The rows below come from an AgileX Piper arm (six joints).
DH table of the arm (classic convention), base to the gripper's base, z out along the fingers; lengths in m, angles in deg. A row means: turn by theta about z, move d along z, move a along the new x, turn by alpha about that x. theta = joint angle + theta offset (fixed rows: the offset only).
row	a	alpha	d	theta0
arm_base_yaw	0	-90	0.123	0
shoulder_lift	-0.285	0	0	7.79
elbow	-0.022	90	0	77.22
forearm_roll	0	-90	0.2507	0
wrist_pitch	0	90	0	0
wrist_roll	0	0	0.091	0
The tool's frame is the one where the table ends.
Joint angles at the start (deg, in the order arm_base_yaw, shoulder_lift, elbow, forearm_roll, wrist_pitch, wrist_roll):
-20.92 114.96 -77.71 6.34 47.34 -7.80
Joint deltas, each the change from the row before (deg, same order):
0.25 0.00 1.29 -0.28 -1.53 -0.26
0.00 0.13 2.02 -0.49 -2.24 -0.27
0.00 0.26 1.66 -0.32 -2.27 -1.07
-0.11 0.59 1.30 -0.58 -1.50 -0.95
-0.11 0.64 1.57 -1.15 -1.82 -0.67
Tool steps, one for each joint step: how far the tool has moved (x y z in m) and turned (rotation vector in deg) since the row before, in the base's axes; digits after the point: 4 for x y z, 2 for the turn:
-0.0017 0.0020 -0.0050 -0.44 -0.10 0.52
-0.0040 0.0007 -0.0086 -0.58 0.11 0.36
-0.0028 0.0004 -0.0078 -0.69 -0.17 1.07
-0.0031 -0.0004 -0.0087 -0.55 0.57 1.08
-0.0042 -0.0006 -0.0099 -0.88 0.72 1.20

